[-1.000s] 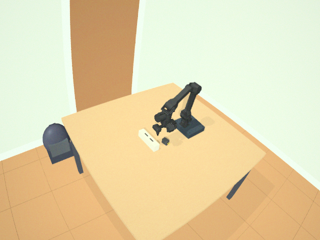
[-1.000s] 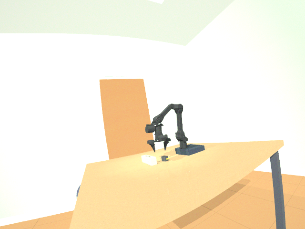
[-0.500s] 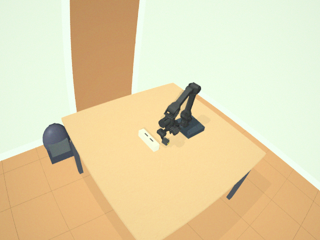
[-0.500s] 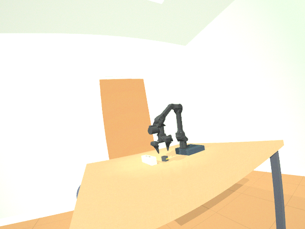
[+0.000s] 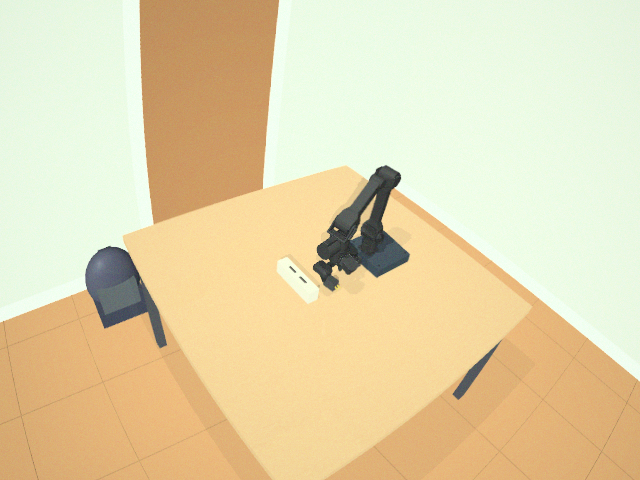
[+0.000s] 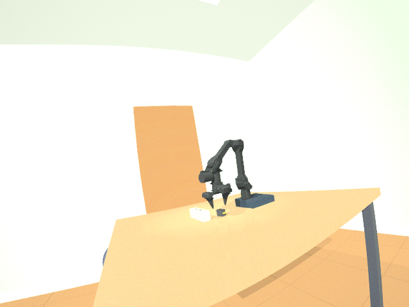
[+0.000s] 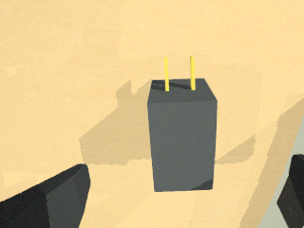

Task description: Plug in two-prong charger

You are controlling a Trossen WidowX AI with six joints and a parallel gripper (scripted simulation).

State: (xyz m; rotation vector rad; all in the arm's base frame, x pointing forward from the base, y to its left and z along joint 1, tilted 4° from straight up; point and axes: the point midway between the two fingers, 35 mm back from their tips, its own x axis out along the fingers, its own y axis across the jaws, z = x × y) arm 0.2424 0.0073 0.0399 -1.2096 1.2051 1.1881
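Now: the black two-prong charger 30 mm below my gripper tip and 20 mm to the left of it.
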